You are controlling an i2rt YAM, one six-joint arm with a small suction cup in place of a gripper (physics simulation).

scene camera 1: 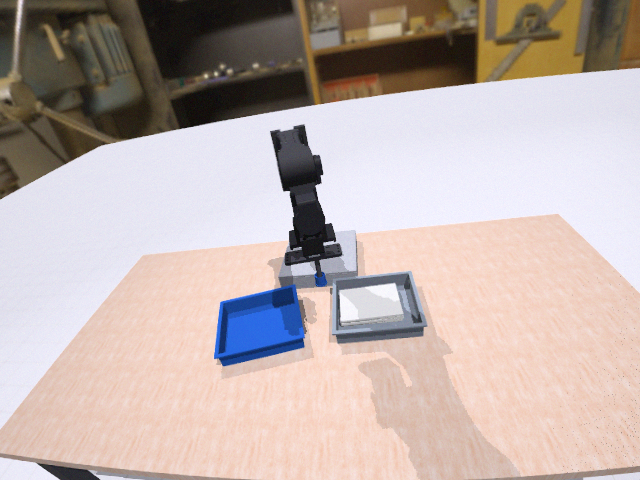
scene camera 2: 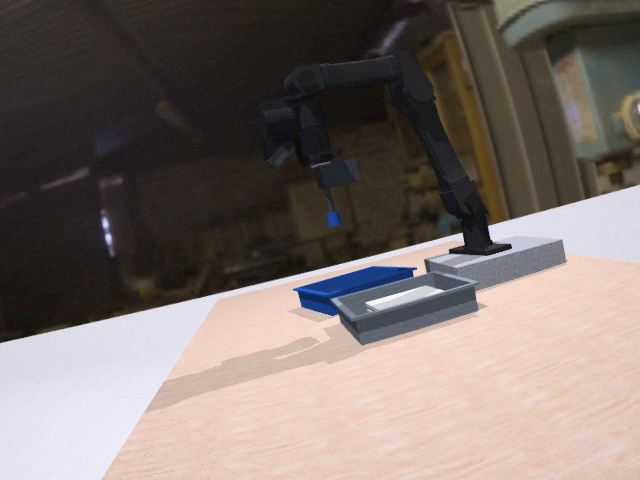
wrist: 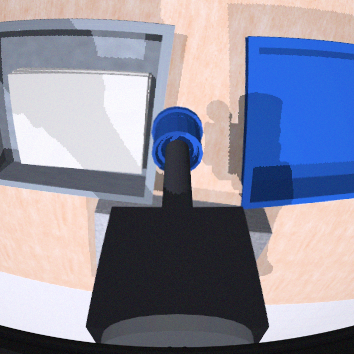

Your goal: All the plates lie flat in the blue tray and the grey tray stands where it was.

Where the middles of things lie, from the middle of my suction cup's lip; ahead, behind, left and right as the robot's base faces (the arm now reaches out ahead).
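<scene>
There is a blue tray (scene camera 1: 259, 325), and counted from my suction cup it is 60 mm behind, 200 mm to the right and 170 mm below. As for the grey tray (scene camera 2: 458, 298), my suction cup is 50 mm past it, 140 mm to the right of it and 170 mm above it. Going by their middles, the grey tray is the nearest to my suction cup of the things named here.
</scene>
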